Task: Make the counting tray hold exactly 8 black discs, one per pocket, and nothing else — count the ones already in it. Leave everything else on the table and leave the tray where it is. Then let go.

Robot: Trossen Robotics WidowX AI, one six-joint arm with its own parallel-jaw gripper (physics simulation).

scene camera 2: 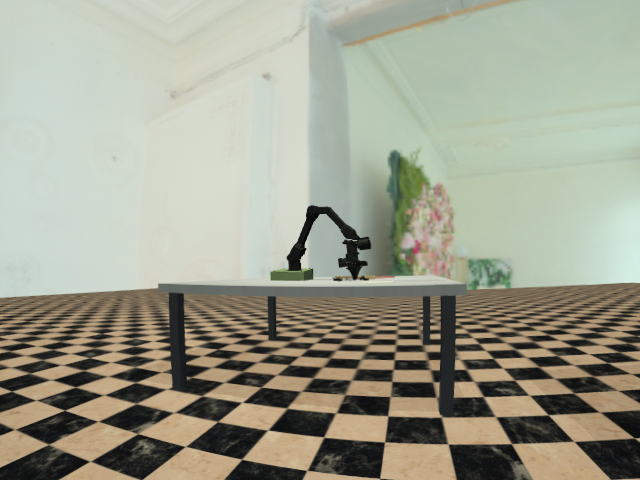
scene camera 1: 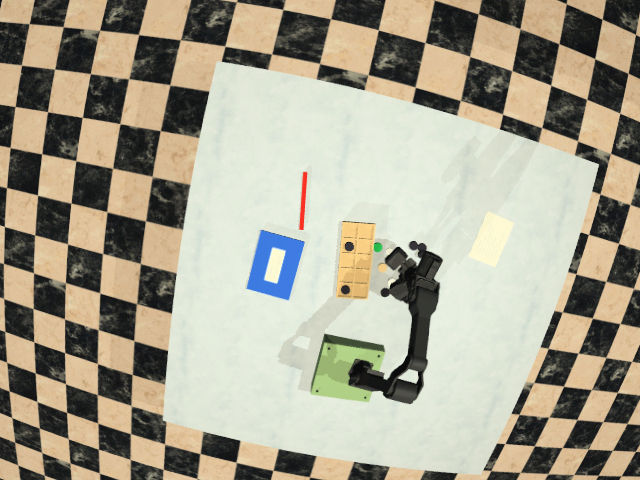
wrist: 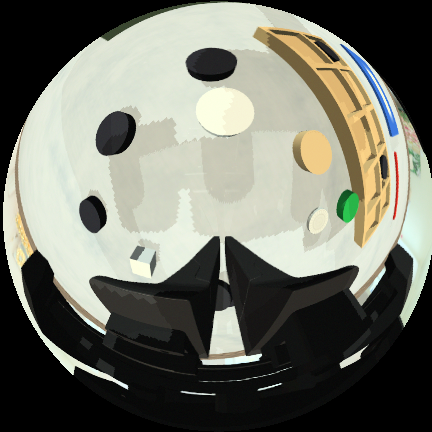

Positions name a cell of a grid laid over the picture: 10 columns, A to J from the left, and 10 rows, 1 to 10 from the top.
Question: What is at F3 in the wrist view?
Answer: A cream disc.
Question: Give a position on a tan disc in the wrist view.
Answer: At H4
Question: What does the gripper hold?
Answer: Nothing.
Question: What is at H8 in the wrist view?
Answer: The gripper.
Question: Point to a tan counting tray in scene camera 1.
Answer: F6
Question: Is the gripper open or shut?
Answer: Shut.
